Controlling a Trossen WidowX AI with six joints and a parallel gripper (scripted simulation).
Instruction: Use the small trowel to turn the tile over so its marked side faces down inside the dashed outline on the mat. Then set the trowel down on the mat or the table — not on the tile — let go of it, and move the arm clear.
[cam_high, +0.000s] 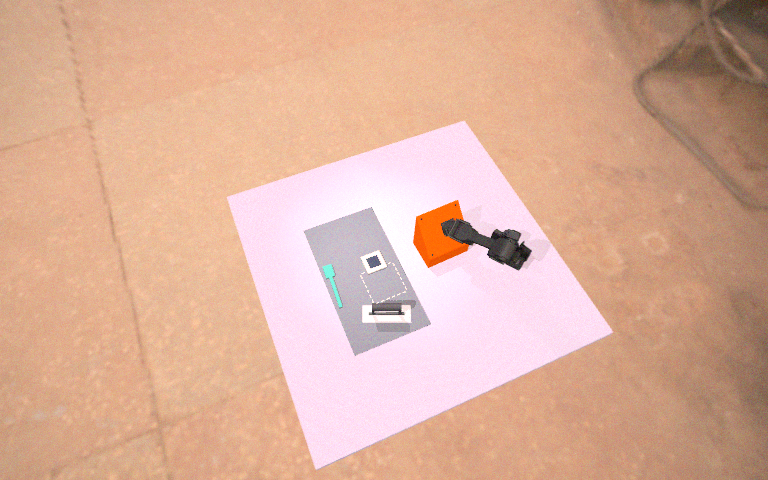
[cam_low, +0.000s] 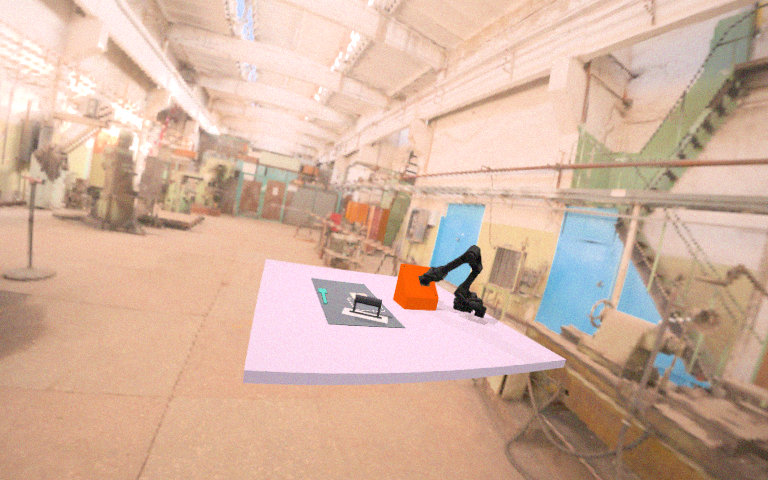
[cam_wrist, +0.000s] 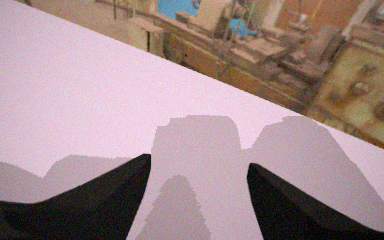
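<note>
My gripper tip is now 68 cm short of the trowel, 6 cm to the right of it and 2 cm below it. Also, from my gripper tip: teal flat tool (84 cm ahead, 19 cm to the right, 1 cm below); grey mat (71 cm ahead, 16 cm to the right, 4 cm below); tile (64 cm ahead, 19 cm to the right, 1 cm below).
</note>
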